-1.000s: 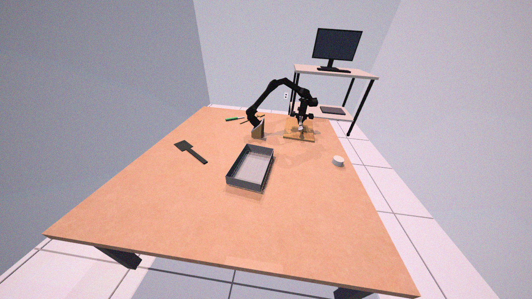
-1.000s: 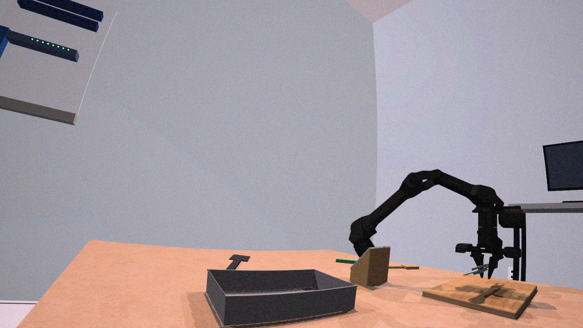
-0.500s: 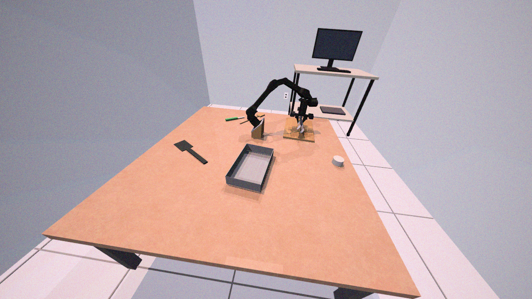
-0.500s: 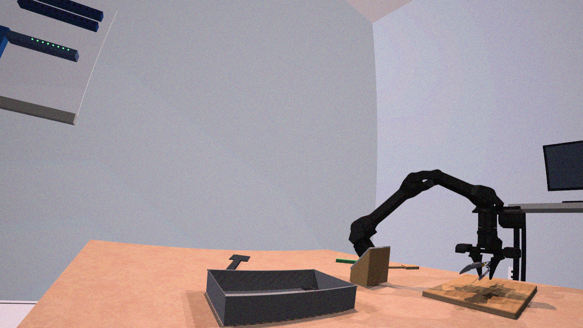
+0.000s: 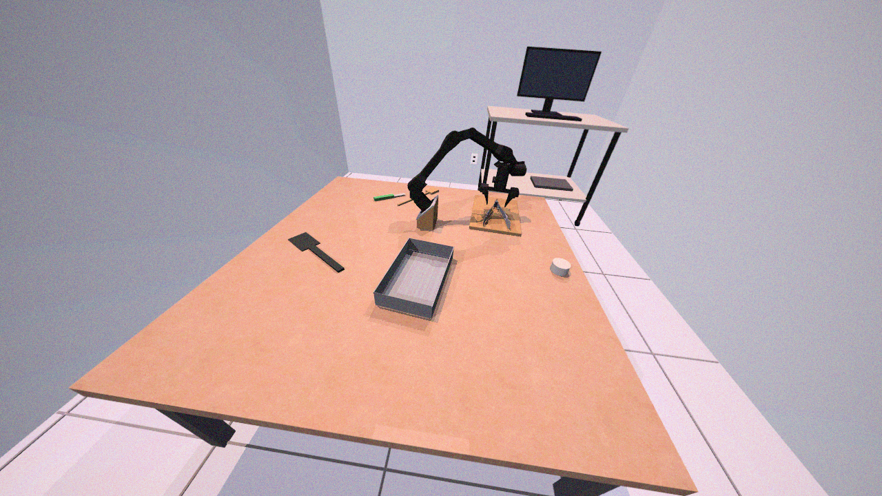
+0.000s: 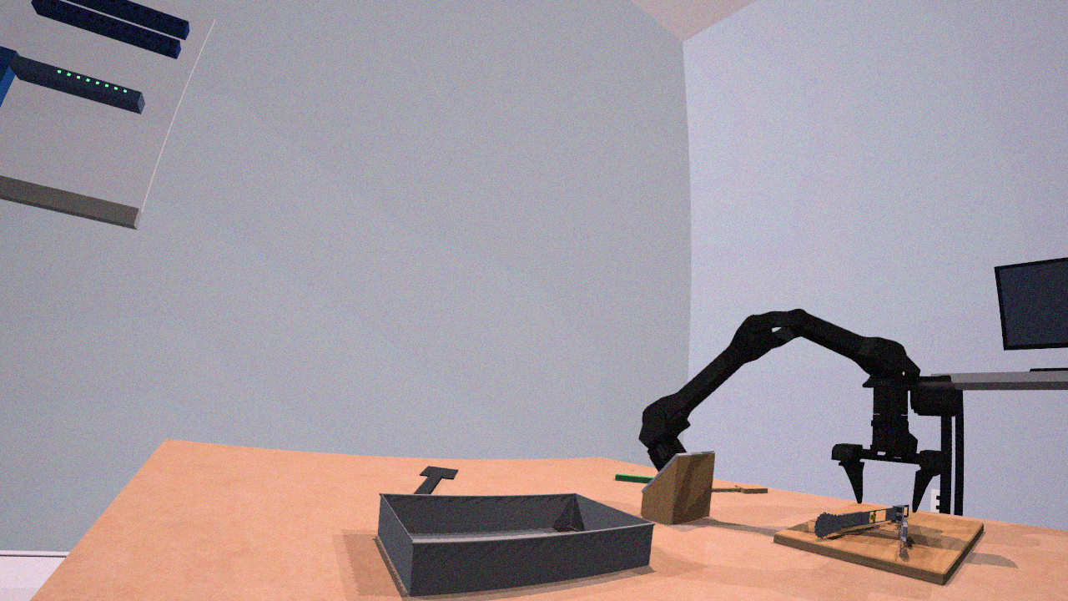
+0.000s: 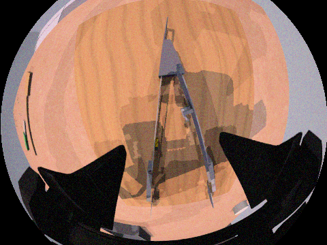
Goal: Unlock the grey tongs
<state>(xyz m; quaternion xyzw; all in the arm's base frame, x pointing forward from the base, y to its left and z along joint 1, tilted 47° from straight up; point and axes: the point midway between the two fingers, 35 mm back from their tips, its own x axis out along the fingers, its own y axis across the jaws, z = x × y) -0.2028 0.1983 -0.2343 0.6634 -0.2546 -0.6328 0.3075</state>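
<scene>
My gripper tip is 1 cm short of the yellow lock mark, 2 cm to the left of it and 2 cm above it. The rest, counted from my gripper tip: small white cylinder: 37 cm ahead, 27 cm to the left, 3 cm below; wooden board: 1 cm to the left, 4 cm below; green-handled tool: 57 cm to the right, 4 cm below.
</scene>
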